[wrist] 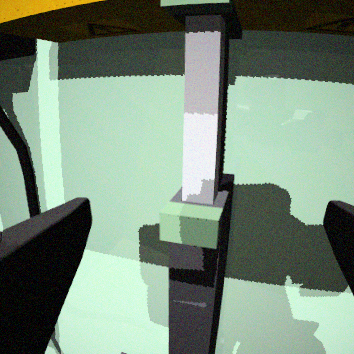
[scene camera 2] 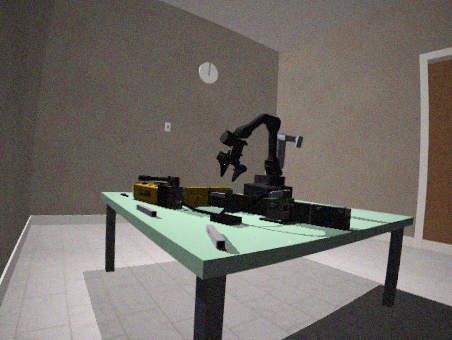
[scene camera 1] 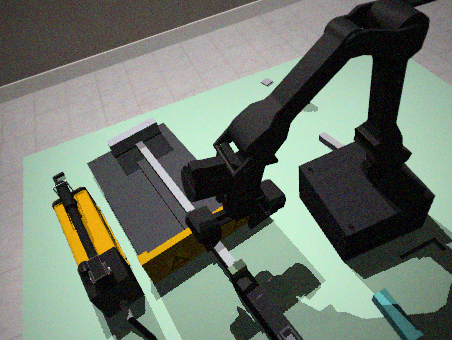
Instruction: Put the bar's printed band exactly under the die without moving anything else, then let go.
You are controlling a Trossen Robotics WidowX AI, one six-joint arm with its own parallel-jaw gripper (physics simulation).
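Where they show: gripper, between the fingertips: [wrist: 210, 211] [scene camera 2: 227, 179] [scene camera 1: 231, 236]; arm's base, origin of its link: [scene camera 2: 273, 184] [scene camera 1: 379, 169].
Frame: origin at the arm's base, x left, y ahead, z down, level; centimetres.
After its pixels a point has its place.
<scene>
The long pale bar [scene camera 1: 165, 177] {z 4.9, x -22.8, y 45.8 cm} [wrist: 201, 100] {z 5.0, x 2.2, y 38.2 cm} runs from the light-topped bracket [scene camera 1: 134, 134] {z 3.2, x -41.3, y 51.2 cm} over the grey bed [scene camera 1: 115, 192] {z 6.9, x -25.2, y 59.7 cm} and past its yellow front edge. It reaches a pale green block [scene camera 1: 237, 266] {z 2.7, x 9.0, y 36.1 cm} [wrist: 189, 225] {z 2.7, x 8.7, y 36.2 cm} on a long dark body [scene camera 1: 267, 312] {z 4.4, x 19.0, y 33.6 cm} [wrist: 191, 310] {z 4.4, x 16.3, y 33.8 cm}. Another green-topped dark block [wrist: 197, 10] {z 3.9, x -2.4, y 39.7 cm} crosses the bar by the yellow front. My gripper [scene camera 1: 234, 234] {z -2.2, x 5.1, y 35.3 cm} [scene camera 2: 228, 176] {z -2.2, x 5.1, y 35.3 cm} [wrist: 210, 211] {z -2.2, x 5.1, y 35.3 cm} is open and empty, above the bar, its fingers apart on either side in the wrist view. I cannot make out the printed band or tell which part is the die.
A yellow and black machine [scene camera 1: 92, 235] {z 3.5, x -11.1, y 65.1 cm} [scene camera 2: 146, 194] {z 7.9, x -11.8, y 71.2 cm} with a cable stands beside the bed. A teal block [scene camera 1: 397, 315] {z 9.2, x 26.0, y 10.8 cm} lies near the arm base [scene camera 1: 350, 200] {z 0.7, x 4.4, y 9.3 cm}. Pale bars [scene camera 2: 146, 211] {z 10.9, x 20.0, y 78.7 cm} [scene camera 2: 215, 236] {z 10.1, x 61.5, y 71.9 cm} lie near the table edge. A small grey piece [scene camera 1: 266, 81] {z 11.7, x -57.8, y 5.4 cm} lies at the back.
</scene>
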